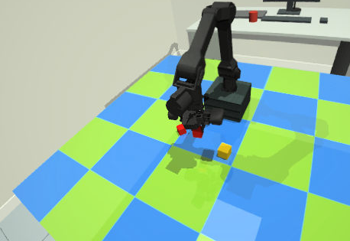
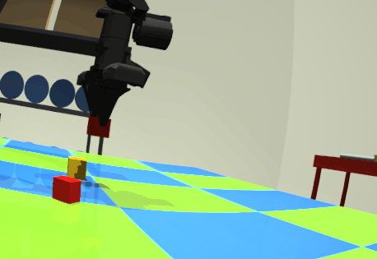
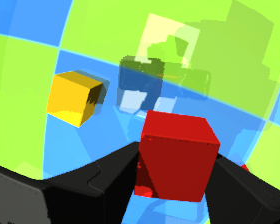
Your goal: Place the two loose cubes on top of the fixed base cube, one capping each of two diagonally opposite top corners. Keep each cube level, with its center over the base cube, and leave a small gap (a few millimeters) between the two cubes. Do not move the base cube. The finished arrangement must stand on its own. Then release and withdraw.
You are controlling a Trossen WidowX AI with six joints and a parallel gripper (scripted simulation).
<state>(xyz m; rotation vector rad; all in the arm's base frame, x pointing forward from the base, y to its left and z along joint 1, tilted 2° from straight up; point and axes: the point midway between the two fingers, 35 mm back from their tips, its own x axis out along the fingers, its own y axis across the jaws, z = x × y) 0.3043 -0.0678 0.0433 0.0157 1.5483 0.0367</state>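
Now: the yellow base cube 10 cm to the left of my gripper tip and 9 cm below it.
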